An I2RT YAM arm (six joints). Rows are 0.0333 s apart.
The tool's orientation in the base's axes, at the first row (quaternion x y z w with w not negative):
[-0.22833 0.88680 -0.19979 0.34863]
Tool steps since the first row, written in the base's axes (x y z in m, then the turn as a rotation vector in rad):
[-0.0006 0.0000 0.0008 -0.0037 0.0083 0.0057]
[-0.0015 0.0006 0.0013 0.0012 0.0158 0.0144]
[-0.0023 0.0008 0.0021 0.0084 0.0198 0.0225]
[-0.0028 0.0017 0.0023 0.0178 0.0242 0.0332]
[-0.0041 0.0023 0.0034 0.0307 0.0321 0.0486]
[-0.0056 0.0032 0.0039 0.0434 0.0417 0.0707]
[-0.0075 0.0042 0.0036 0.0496 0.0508 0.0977]
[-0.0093 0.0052 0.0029 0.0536 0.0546 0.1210]
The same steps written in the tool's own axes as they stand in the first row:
[0.0000 -0.0003 -0.0010 -0.0051 0.0048 -0.0081]
[0.0000 0.0002 -0.0021 -0.0170 0.0052 -0.0120]
[0.0000 0.0002 -0.0032 -0.0281 0.0024 -0.0131]
[-0.0003 0.0009 -0.0039 -0.0423 -0.0020 -0.0146]
[-0.0004 0.0012 -0.0057 -0.0631 -0.0069 -0.0174]
[-0.0001 0.0021 -0.0072 -0.0883 -0.0138 -0.0252]
[0.0007 0.0036 -0.0086 -0.1115 -0.0219 -0.0409]
[0.0017 0.0052 -0.0096 -0.1285 -0.0318 -0.0545]

